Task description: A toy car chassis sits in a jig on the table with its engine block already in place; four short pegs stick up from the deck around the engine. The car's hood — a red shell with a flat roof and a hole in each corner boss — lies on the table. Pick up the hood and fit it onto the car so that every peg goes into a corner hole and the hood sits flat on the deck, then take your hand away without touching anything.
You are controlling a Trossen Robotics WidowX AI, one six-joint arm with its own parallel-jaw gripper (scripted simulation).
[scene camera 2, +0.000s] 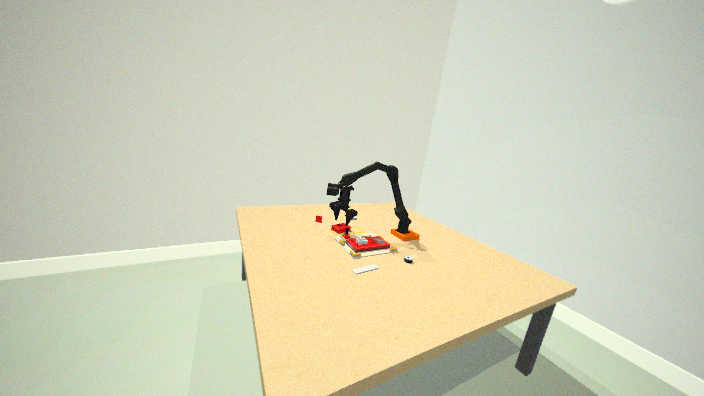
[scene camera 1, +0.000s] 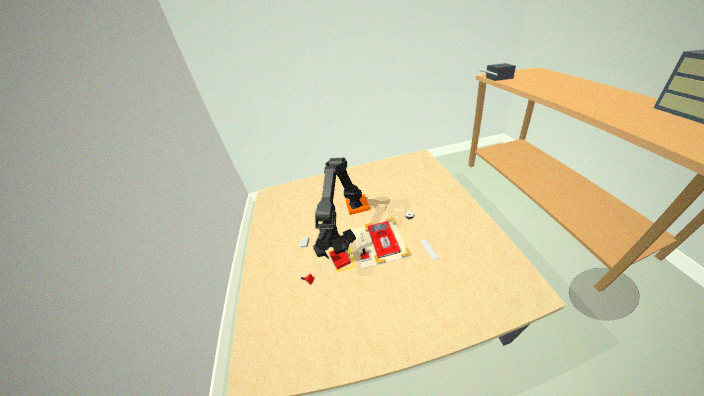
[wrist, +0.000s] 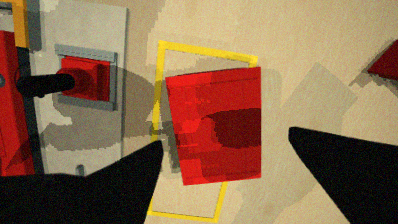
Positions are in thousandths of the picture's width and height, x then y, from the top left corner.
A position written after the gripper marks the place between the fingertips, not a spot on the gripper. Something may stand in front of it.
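A jig appears in scene camera 1 (scene camera 1: 516,605) and in the wrist view (wrist: 197,609). A red hood (wrist: 544,516) is visible too. The gripper (wrist: 567,627) is open and holds nothing.
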